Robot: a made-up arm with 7 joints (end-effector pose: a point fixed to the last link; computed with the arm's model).
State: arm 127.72 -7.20 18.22 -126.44 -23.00 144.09 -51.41
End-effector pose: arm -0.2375 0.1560 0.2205 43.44 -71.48 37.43
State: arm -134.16 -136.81 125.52 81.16 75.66 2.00 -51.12
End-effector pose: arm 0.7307 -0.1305 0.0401 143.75 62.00 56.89
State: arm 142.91 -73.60 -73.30 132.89 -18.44 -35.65 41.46
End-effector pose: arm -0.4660 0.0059 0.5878 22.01 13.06 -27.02
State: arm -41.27 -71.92 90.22 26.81 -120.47 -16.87 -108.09
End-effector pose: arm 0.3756 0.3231 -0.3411 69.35 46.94 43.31
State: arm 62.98 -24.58 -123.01 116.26 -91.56 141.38 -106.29
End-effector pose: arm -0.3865 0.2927 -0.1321 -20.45 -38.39 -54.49
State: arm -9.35 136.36 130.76 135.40 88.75 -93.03 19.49
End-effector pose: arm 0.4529 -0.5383 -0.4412 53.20 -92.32 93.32
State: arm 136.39 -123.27 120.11 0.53 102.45 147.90 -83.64
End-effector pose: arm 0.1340 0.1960 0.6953 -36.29 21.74 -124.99
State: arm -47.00 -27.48 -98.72 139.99 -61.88 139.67 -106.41
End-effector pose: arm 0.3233 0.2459 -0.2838 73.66 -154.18 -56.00
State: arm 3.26 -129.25 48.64 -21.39 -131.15 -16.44 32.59
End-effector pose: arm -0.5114 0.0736 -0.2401 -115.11 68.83 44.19
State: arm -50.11 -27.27 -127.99 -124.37 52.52 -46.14 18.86
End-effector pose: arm 0.3461 0.1875 0.3792 -9.65 59.62 -1.80
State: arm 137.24 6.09 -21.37 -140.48 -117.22 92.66 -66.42
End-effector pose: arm -0.1557 0.3771 0.0395 61.72 -151.88 -55.24
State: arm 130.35 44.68 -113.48 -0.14 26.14 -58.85 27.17
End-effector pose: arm 0.1141 0.0708 0.3620 -5.65 121.07 -37.13
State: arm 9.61 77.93 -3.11 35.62 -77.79 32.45 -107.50
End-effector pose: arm 0.5088 0.1389 -0.4223 83.45 13.84 23.09
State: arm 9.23 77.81 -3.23 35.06 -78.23 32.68 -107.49
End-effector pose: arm 0.5115 0.1397 -0.4186 83.77 12.87 23.87
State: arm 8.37 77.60 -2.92 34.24 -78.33 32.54 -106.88
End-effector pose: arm 0.5193 0.1400 -0.4081 83.54 11.91 24.32
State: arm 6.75 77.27 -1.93 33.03 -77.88 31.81 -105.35
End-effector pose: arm 0.5347 0.1392 -0.3865 82.43 10.94 24.20
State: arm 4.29 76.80 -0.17 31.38 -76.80 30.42 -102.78
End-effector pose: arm 0.5570 0.1372 -0.3515 80.37 9.88 23.34
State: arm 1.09 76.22 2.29 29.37 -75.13 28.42 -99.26
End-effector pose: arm 0.5830 0.1342 -0.3034 77.51 8.65 21.52
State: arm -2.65 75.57 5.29 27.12 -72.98 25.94 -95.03
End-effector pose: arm 0.6083 0.1305 -0.2442 74.19 7.11 18.66
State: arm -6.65 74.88 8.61 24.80 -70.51 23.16 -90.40
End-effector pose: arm 0.6291 0.1267 -0.1785 70.81 5.29 14.82
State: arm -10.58 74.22 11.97 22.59 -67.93 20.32 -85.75
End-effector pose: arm 0.6430 0.1233 -0.1121 67.77 3.28 10.26
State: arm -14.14 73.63 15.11 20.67 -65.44 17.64 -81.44
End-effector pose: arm 0.6503 0.1207 -0.0511 65.32 1.32 5.42
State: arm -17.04 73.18 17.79 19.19 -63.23 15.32 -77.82
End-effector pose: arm 0.6526 0.1186 -0.0010 63.53 -0.32 0.80
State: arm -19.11 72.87 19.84 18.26 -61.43 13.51 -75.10
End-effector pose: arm 0.6528 0.1173 0.0351 62.31 -1.39 -3.11
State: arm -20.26 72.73 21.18 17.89 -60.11 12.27 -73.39
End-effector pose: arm 0.6529 0.1164 0.0560 61.50 -1.77 -6.03
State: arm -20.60 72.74 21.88 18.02 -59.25 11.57 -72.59
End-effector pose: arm 0.6539 0.1158 0.0633 60.94 -1.51 -7.92
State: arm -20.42 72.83 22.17 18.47 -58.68 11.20 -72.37
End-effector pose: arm 0.6558 0.1153 0.0621 60.51 -0.81 -9.13
